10 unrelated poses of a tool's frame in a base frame.
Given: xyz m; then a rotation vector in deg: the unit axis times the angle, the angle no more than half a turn.
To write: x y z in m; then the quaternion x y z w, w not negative. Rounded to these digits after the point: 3 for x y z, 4 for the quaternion.
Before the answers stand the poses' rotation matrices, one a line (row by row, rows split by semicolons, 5 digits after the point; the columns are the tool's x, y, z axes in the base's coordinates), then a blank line. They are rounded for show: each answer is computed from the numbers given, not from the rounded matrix.
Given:
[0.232, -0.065, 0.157, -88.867, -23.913, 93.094]
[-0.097, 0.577, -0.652, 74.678, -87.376, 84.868]
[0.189, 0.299, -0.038, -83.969, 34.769, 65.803]
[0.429, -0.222, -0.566, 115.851, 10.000, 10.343]
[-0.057, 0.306, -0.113, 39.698, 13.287, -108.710]
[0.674, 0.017, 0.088, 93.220, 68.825, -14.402]
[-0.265, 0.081, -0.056, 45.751, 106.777, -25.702]
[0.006, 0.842, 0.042, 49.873, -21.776, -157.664]
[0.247, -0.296, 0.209, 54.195, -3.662, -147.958]
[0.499, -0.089, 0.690, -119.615, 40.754, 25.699]
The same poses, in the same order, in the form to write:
0.10786 -0.33229 -0.93699; 0.74273 -0.59956 0.29813; -0.66085 -0.72808 0.18214
-0.30634 -0.93299 0.18893; -0.21601 -0.12516 -0.96834; 0.92709 -0.33745 -0.16319
0.39378 -0.86250 -0.31784; 0.22344 -0.24560 0.94327; -0.89163 -0.44246 0.09600
0.97798 0.04413 0.20398; 0.20238 -0.43932 -0.87524; 0.05099 0.89725 -0.43857
-0.27814 0.89142 -0.35779; -0.77900 -0.42726 -0.45892; -0.56195 0.15108 0.81325
0.47405 0.79261 0.38346; 0.57236 0.05354 -0.81825; -0.66909 0.60737 -0.42828
-0.26492 0.70129 0.66182; 0.32331 0.71122 -0.62421; -0.90845 0.04861 -0.41515
-0.79709 0.13894 -0.58765; -0.29303 -0.93991 0.17524; -0.52799 0.31188 0.78991
-0.69709 0.34214 -0.63009; -0.37289 -0.92360 -0.08898; -0.61239 0.17293 0.77141
0.77264 -0.63243 -0.05531; -0.32247 -0.46602 0.82391; -0.54684 -0.61876 -0.56401

[0.232, -0.065, 0.157, -0.6175, -0.1662, 0.6469, 0.4155]
[-0.097, 0.577, -0.652, 0.4955, -0.5797, 0.5631, 0.3183]
[0.189, 0.299, -0.038, -0.6212, 0.2572, 0.4868, 0.5577]
[0.429, -0.222, -0.566, 0.8450, 0.0729, 0.0754, 0.5244]
[-0.057, 0.306, -0.113, 0.2898, 0.0970, -0.7935, 0.5263]
[0.674, 0.017, 0.088, 0.6799, 0.5019, -0.1050, 0.5242]
[-0.265, 0.081, -0.056, 0.3313, 0.7732, -0.1861, 0.5077]
[0.006, 0.842, 0.042, 0.2970, -0.1297, -0.9390, 0.1150]
[0.247, -0.296, 0.209, 0.3373, -0.0228, -0.9209, 0.1941]
[0.499, -0.089, 0.690, -0.8371, 0.2852, 0.1798, 0.4309]

